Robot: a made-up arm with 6 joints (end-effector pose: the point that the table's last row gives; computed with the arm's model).
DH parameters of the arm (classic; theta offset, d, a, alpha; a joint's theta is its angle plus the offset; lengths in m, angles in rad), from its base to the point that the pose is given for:
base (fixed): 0 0.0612 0 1.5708
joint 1: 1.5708 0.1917 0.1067 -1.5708
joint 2: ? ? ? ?
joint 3: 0 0.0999 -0.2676 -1.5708
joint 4: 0 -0.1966 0.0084 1.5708
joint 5: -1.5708 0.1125 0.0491 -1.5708
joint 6: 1.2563 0 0.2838 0
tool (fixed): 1.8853 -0.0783 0 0
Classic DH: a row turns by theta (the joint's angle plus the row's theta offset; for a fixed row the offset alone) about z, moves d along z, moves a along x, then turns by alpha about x.
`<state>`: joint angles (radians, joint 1 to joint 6).
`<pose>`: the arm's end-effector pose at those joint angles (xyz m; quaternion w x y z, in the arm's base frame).
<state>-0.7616 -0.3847 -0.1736 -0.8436 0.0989 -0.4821</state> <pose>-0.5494 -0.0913 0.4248 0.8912 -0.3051 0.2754 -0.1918</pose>
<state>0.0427 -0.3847 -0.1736 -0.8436 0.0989 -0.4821</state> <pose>-0.6430 -0.0913 -0.0824 0.9279 -0.2056 -0.0954 -0.2959</pose>
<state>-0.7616 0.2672 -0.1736 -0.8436 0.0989 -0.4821</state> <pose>-0.5599 -0.2470 0.4137 0.8160 -0.5564 0.1490 -0.0486</pose>
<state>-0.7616 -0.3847 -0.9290 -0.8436 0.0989 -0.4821</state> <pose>-0.4415 -0.0178 0.0710 0.8742 -0.2755 -0.0364 -0.3982</pose>
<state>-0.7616 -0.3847 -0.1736 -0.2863 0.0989 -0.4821</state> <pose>-0.5774 -0.0760 0.3821 0.9011 -0.0453 0.3396 -0.2657</pose>
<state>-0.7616 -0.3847 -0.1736 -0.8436 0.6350 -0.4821</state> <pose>-0.4680 -0.0296 0.5202 0.7573 -0.3586 0.4982 -0.2228</pose>
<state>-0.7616 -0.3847 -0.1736 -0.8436 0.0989 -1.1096</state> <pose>-0.6413 0.0571 0.4109 0.7885 -0.3752 0.1678 -0.4575</pose>
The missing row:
joint 2: 0 0.2405 0.0641 -1.5708
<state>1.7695 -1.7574 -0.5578 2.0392 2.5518 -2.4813</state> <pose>0.1648 -0.1549 -0.2550 0.6363 0.1754 -0.6293 0.4104</pose>
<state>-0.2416 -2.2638 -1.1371 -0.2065 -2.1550 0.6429</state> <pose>-0.1237 -0.0620 0.2656 0.3711 -0.3446 -0.3675 -0.7801</pose>
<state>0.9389 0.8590 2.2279 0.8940 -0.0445 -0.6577</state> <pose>-0.4880 0.3950 0.1315 0.4248 0.1926 0.3806 -0.7985</pose>
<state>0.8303 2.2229 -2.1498 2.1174 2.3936 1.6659</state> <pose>0.0172 -0.4316 0.2304 0.0324 0.0208 0.9982 -0.0460</pose>
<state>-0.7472 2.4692 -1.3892 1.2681 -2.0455 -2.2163</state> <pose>-0.2856 -0.4345 0.1418 0.7537 0.4443 0.3676 -0.3152</pose>
